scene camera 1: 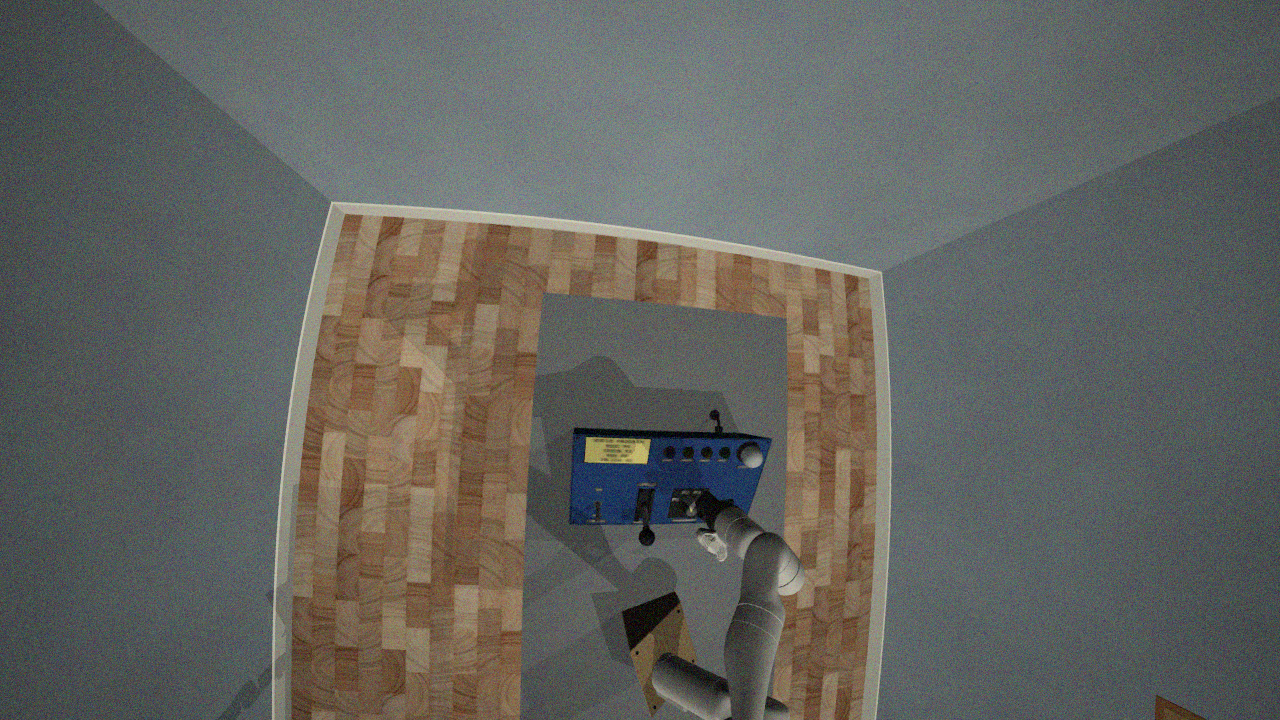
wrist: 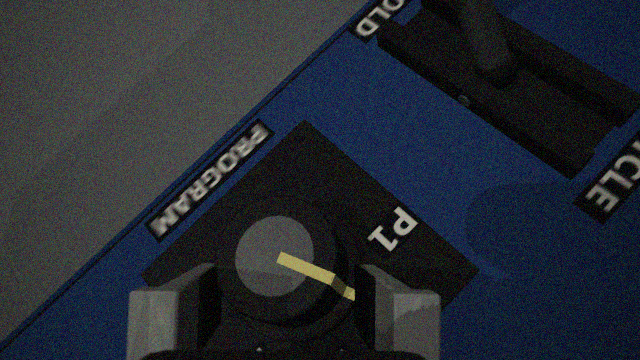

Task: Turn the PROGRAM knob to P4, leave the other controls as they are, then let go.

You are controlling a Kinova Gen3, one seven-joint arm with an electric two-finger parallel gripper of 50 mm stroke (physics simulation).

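Pixels of known places: gripper, fingertip midpoint: point(scene camera 1: 692, 504) point(wrist: 288, 293); arm's base, origin of the base link: point(scene camera 1: 664, 671).
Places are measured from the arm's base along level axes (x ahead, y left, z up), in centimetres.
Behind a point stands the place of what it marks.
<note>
The PROGRAM knob point(wrist: 274, 255) @(x 42.6, y -7.1, z 0.0 cm) is a dark round knob with a grey top, on a black square plate point(wrist: 307, 155) @(x 41.1, y -3.2, z -4.3 cm) in the wrist view. Its yellow pointer line point(wrist: 306, 267) @(x 43.7, y -6.6, z 0.6 cm) points to the lower right, below the P1 label point(wrist: 392, 229) @(x 45.6, y -3.3, z -2.0 cm). No P4 label can be seen; the lower part of the plate is hidden by my gripper. My gripper point(wrist: 288, 293) @(x 44.1, y -7.9, z -1.6 cm) point(scene camera 1: 696, 505) @(x 44.1, y -7.9, z -1.6 cm) is open, with one finger on each side of the knob's lower part and nothing gripped. In the scene view the knob is too small and too covered to read.
The blue panel point(scene camera 1: 617, 488) @(x 49.6, y 12.0, z -0.7 cm) point(wrist: 400, 155) @(x 44.0, y -0.6, z -3.2 cm) carries a HOLD/CYCLE lever point(wrist: 482, 45) @(x 43.2, y 4.3, z -1.0 cm) point(scene camera 1: 646, 535) @(x 39.1, y 5.6, z 3.8 cm) beside the knob, a small switch point(scene camera 1: 597, 510) @(x 44.2, y 17.0, z -0.9 cm) at left, a row of small dark knobs point(scene camera 1: 687, 453) @(x 58.8, y -4.0, z 6.1 cm) and a pale round knob point(scene camera 1: 750, 455) @(x 57.9, y -19.3, z 8.5 cm). Another lever point(scene camera 1: 715, 417) @(x 66.4, y -19.0, z -12.1 cm) stands behind the panel.
</note>
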